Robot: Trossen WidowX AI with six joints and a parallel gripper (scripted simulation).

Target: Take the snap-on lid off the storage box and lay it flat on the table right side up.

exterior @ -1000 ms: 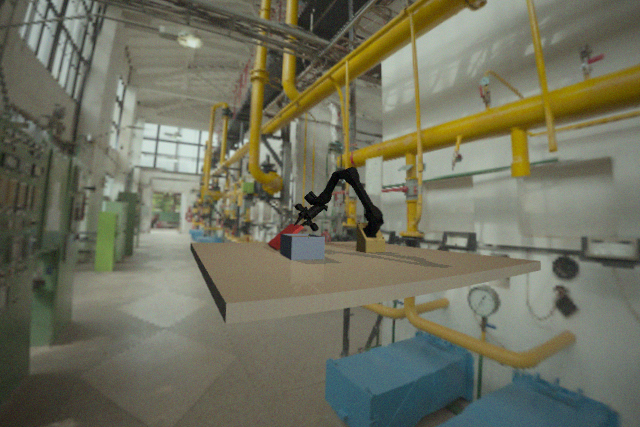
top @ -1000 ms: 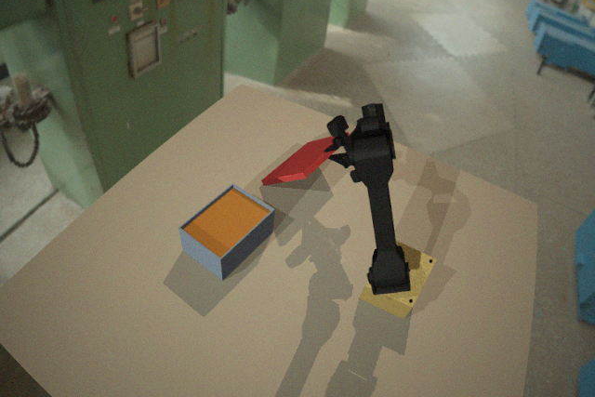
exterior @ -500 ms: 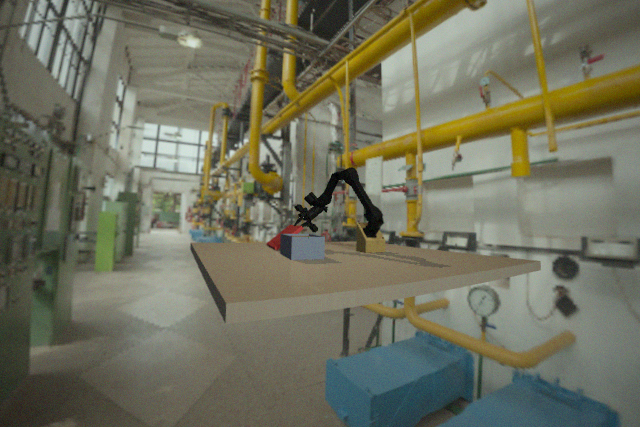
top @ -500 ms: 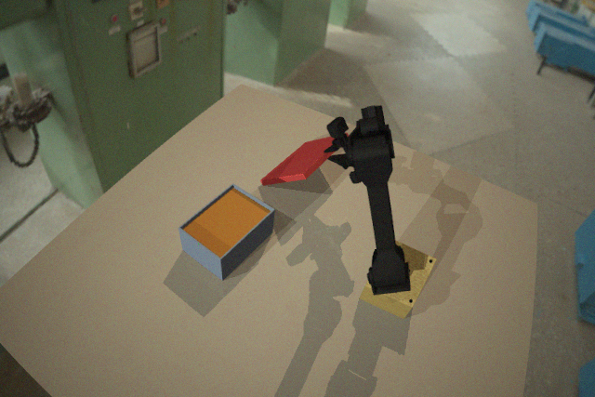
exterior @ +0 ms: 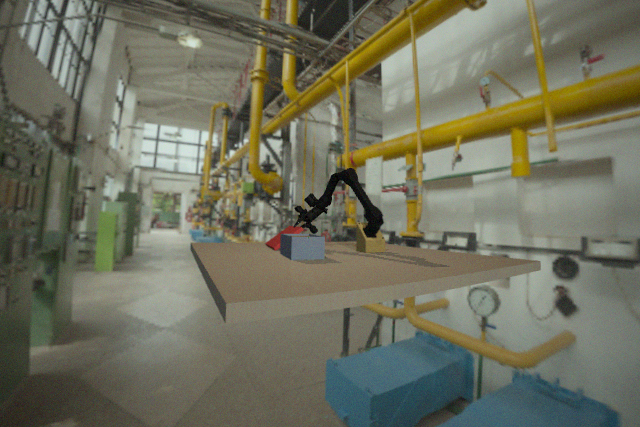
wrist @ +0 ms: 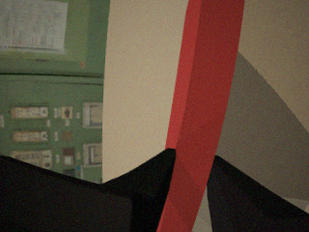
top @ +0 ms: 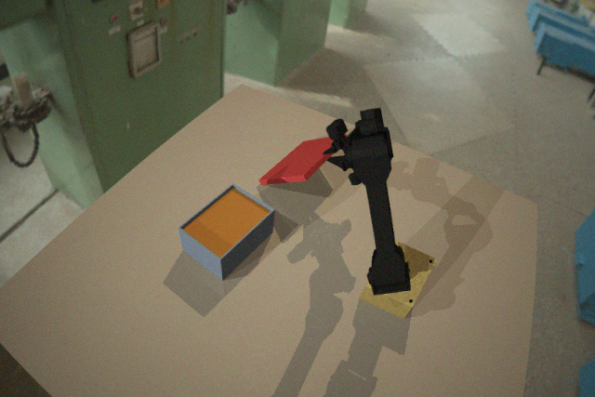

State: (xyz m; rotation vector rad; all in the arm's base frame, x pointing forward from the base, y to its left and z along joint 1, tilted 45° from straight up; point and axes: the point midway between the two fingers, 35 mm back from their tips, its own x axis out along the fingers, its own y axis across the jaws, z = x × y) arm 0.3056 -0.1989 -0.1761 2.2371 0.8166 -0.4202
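Now: gripper tip 7 cm short of the lid and 5 cm above it. Round my gripper tip: storage box (35 cm to the left, 9 cm ahead, 6 cm below).
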